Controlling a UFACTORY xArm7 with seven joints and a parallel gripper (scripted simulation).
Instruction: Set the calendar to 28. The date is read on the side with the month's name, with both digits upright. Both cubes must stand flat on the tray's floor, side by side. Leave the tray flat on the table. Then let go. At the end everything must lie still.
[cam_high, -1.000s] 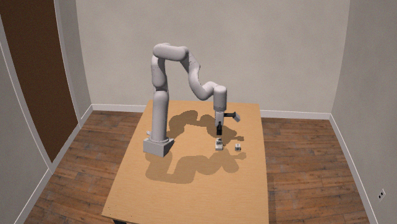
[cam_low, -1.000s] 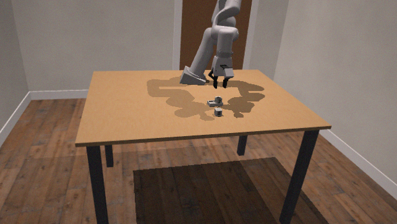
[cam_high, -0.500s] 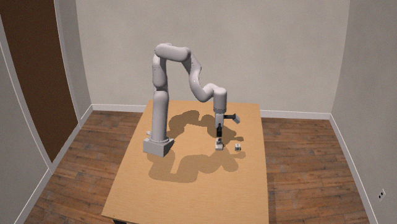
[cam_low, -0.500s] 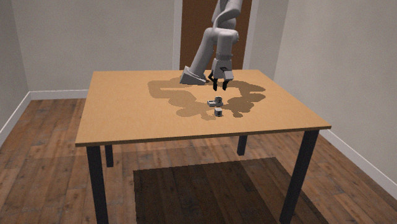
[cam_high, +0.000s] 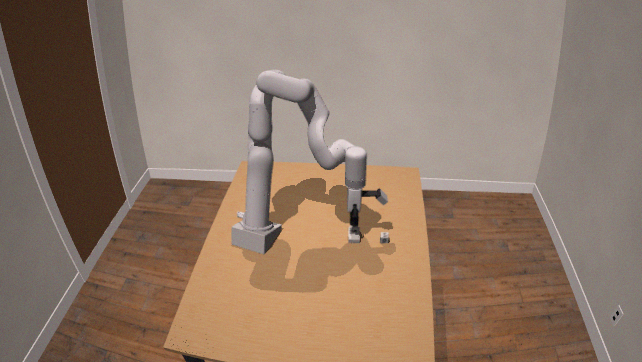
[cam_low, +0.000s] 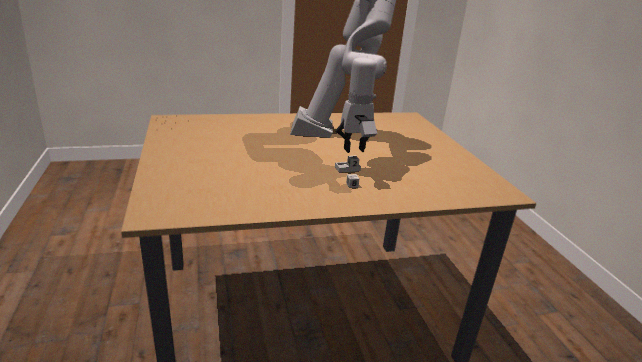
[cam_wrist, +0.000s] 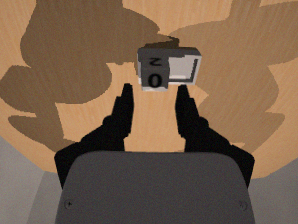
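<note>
Now: the grey calendar tray 2 cm to the right of my hand and 7 cm below it.
</note>
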